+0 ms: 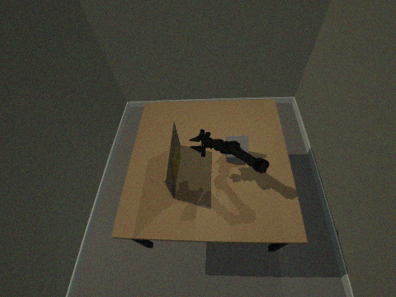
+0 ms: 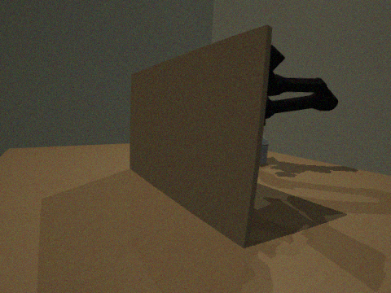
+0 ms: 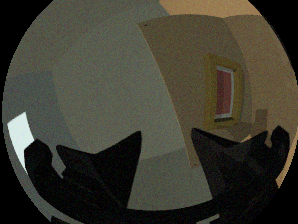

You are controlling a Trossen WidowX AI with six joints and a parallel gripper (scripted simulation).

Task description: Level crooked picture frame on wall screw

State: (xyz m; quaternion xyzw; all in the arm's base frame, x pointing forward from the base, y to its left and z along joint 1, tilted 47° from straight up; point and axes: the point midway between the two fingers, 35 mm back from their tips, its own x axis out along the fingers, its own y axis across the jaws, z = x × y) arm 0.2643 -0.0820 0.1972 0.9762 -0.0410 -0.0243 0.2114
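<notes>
The picture frame is 170 mm below my gripper tip, 120 mm ahead of it and 10 mm to the left of it. The rest, counted from my gripper tip: brown wall panel 180 mm below, 130 mm ahead.
</notes>
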